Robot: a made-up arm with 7 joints. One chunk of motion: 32 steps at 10 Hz.
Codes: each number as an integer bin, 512 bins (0 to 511) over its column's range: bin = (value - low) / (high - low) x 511, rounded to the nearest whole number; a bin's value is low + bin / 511 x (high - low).
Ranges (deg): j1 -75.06..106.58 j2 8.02..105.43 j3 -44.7..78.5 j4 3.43..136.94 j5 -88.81..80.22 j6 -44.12..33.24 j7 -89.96..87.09
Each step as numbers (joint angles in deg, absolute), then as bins.
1 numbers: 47.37 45.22 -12.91 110.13 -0.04 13.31 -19.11
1 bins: 344 195 132 408 268 379 204
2 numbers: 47.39 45.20 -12.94 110.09 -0.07 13.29 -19.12
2 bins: 344 195 132 408 268 379 204
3 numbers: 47.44 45.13 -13.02 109.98 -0.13 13.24 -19.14
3 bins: 345 195 131 408 268 379 204
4 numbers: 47.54 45.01 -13.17 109.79 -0.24 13.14 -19.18
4 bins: 345 194 131 407 268 378 204
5 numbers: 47.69 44.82 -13.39 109.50 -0.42 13.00 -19.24
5 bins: 345 193 130 406 267 377 204
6 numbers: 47.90 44.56 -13.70 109.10 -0.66 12.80 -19.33
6 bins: 346 192 129 404 266 376 204
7 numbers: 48.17 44.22 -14.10 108.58 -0.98 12.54 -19.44
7 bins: 347 190 127 402 266 374 204
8 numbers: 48.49 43.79 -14.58 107.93 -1.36 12.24 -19.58
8 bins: 348 188 125 400 264 372 203
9 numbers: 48.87 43.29 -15.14 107.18 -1.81 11.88 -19.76
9 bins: 349 185 123 397 263 370 203
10 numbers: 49.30 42.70 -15.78 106.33 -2.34 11.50 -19.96
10 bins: 350 182 120 394 261 367 202
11 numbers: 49.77 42.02 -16.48 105.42 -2.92 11.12 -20.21
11 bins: 351 178 117 390 260 365 201
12 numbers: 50.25 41.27 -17.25 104.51 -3.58 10.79 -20.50
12 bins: 353 174 114 387 258 363 200
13 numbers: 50.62 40.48 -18.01 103.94 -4.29 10.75 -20.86
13 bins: 354 170 111 385 256 362 199
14 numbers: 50.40 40.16 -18.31 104.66 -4.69 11.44 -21.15
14 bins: 353 169 109 387 254 367 199
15 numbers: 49.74 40.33 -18.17 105.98 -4.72 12.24 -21.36
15 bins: 351 169 110 393 254 372 198
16 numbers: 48.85 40.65 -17.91 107.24 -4.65 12.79 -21.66
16 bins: 349 171 111 397 254 376 197
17 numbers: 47.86 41.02 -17.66 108.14 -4.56 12.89 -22.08
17 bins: 346 173 112 401 255 377 196
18 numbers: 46.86 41.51 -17.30 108.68 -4.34 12.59 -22.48
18 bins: 343 176 114 403 255 375 195
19 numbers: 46.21 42.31 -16.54 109.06 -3.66 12.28 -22.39
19 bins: 341 180 117 404 257 373 195
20 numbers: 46.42 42.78 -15.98 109.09 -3.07 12.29 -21.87
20 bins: 342 182 119 404 259 373 197
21 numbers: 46.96 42.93 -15.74 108.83 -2.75 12.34 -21.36
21 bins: 343 183 120 403 260 373 198
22 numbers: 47.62 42.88 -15.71 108.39 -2.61 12.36 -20.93
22 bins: 345 183 120 402 261 373 199
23 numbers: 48.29 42.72 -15.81 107.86 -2.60 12.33 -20.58
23 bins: 347 182 120 400 261 373 200
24 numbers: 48.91 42.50 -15.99 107.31 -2.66 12.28 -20.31
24 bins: 349 181 119 398 260 373 201
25 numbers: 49.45 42.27 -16.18 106.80 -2.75 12.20 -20.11
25 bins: 350 180 118 396 260 372 202
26 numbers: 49.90 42.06 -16.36 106.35 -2.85 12.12 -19.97
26 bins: 352 179 118 394 260 371 202
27 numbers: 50.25 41.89 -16.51 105.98 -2.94 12.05 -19.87
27 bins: 353 178 117 393 260 371 202
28 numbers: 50.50 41.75 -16.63 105.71 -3.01 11.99 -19.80
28 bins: 353 177 116 391 259 371 202
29 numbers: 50.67 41.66 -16.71 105.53 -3.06 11.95 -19.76
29 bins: 354 176 116 391 259 370 203
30 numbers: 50.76 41.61 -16.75 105.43 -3.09 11.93 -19.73
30 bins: 354 176 116 390 259 370 203
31 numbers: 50.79 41.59 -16.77 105.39 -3.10 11.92 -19.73
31 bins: 354 176 116 390 259 370 203
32 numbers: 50.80 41.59 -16.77 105.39 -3.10 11.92 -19.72
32 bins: 354 176 116 390 259 370 203
